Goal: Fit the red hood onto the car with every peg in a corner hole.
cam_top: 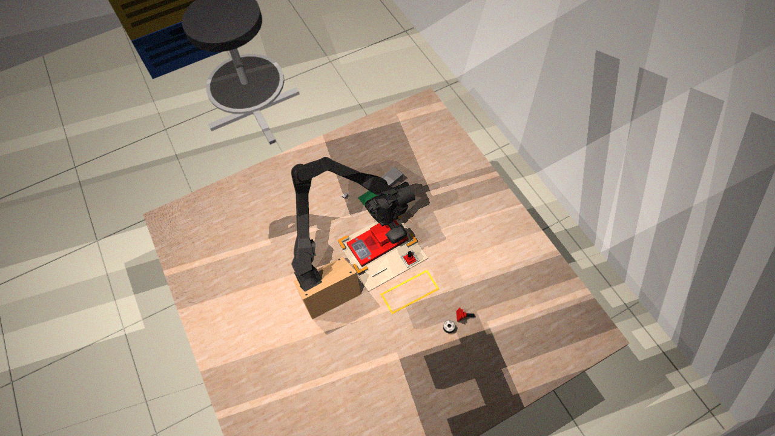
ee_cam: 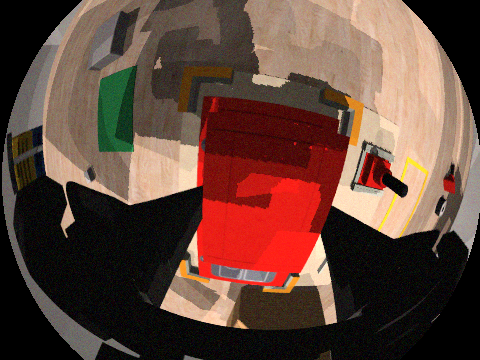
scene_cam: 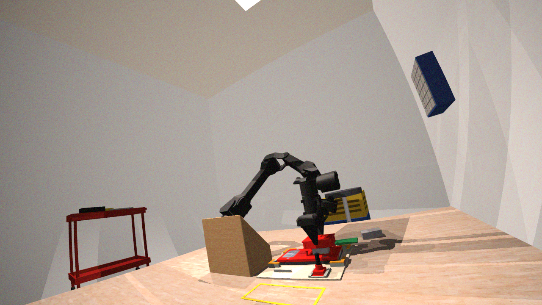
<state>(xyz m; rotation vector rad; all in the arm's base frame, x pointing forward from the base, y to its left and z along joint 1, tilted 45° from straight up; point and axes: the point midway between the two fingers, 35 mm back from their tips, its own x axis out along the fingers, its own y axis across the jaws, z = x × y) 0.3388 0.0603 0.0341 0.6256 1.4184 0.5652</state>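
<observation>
My gripper tip is 10 mm to the right of the grey engine block and 40 mm above it. The rest, counted from my gripper tip: green patch 50 mm ahead, 180 mm to the left, 60 mm below; then red hood right at my gripper tip; then jig plate 30 mm behind, 20 mm to the right, 50 mm below.
</observation>
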